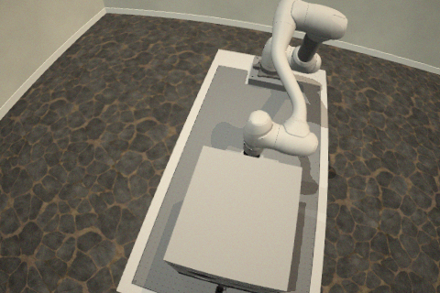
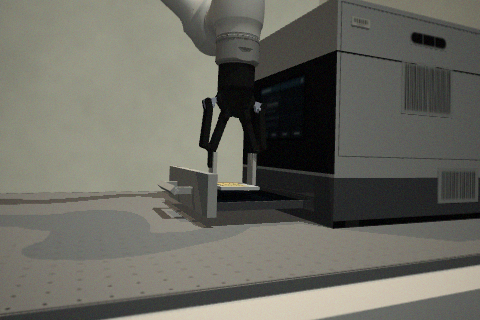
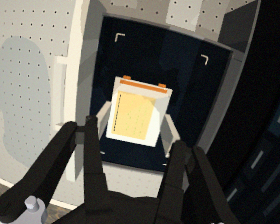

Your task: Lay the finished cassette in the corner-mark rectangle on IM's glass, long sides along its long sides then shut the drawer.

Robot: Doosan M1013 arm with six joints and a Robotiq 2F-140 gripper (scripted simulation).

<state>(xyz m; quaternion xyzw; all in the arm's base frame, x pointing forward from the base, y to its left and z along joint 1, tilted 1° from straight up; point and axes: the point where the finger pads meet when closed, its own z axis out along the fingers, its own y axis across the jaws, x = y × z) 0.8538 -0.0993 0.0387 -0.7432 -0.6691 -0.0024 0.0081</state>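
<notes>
Right now my hand is 30 mm above the cassette FINISHED and 10 mm to the right of it.
</notes>
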